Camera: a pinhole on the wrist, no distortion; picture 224 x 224 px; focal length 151.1 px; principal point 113.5 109.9 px. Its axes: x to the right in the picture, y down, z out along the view. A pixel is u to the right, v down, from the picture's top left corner.
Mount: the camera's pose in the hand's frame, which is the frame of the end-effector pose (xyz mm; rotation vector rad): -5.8 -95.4 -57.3 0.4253 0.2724 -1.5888
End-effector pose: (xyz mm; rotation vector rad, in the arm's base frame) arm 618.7 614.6 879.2 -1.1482 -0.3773 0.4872
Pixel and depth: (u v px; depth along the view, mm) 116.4 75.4 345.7
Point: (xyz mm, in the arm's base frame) 432.8 657.5 1190.2
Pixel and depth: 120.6 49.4 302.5
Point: 422.6 606.4 1158.7
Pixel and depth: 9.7 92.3 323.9
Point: 393.9 817.2 1023.9
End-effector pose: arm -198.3 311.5 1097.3 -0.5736 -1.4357 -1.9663
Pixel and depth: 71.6 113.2 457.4
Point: -301.5 746.4 1079.2
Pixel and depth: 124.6 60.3 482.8
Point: -280.4 759.5 845.2
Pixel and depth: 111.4 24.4 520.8
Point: -161.1 824.2 787.0
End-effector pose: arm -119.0 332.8 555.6 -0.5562 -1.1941 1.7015
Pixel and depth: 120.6 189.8 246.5
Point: -199.3 356.1 837.8
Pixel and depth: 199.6 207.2 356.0
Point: -156.0 433.5 1062.6
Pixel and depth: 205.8 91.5 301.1
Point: -17.1 230.7 945.8
